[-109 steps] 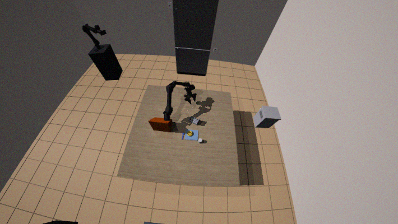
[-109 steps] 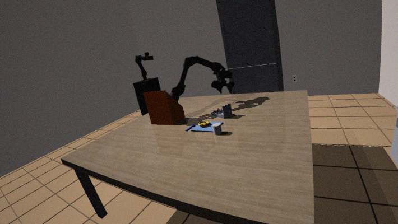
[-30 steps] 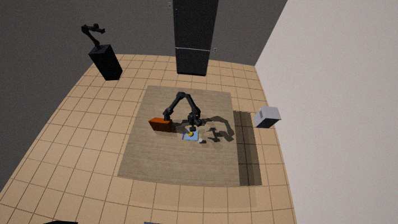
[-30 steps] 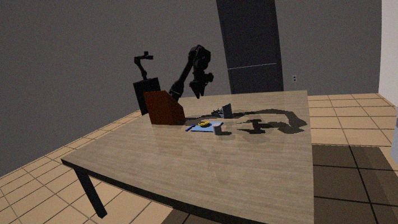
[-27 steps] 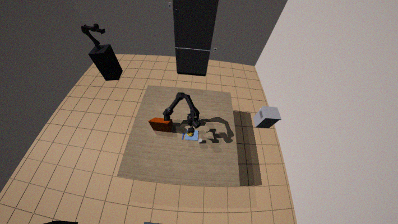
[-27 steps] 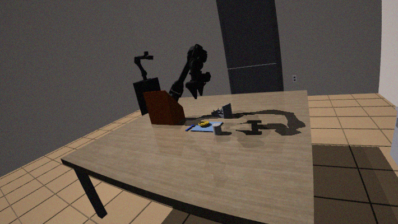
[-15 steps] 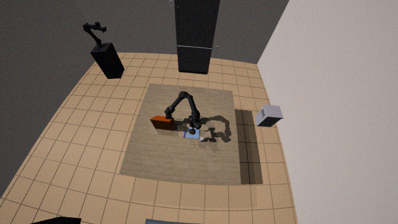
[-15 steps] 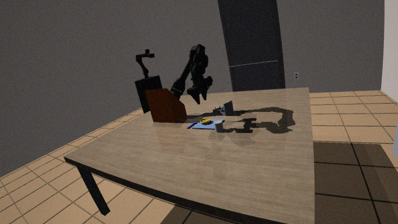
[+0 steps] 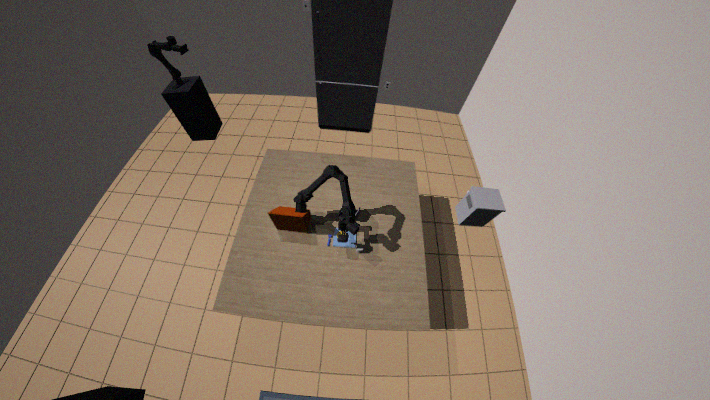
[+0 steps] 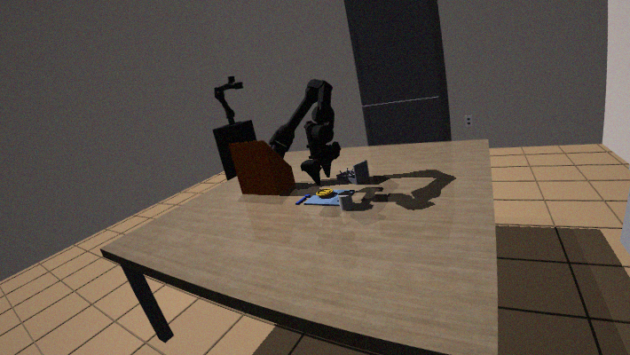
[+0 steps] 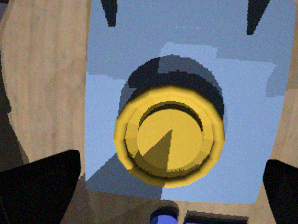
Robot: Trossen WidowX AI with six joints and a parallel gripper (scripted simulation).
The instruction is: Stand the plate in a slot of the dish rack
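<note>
The yellow plate lies 10 mm behind my gripper tip and 50 mm below it. Also, from my gripper tip: white cup 110 mm ahead, 100 mm to the right, 40 mm below; then grey dish rack 50 mm ahead, 180 mm to the left, 40 mm below; then blue mat 20 mm ahead, 10 mm to the right, 60 mm below.
</note>
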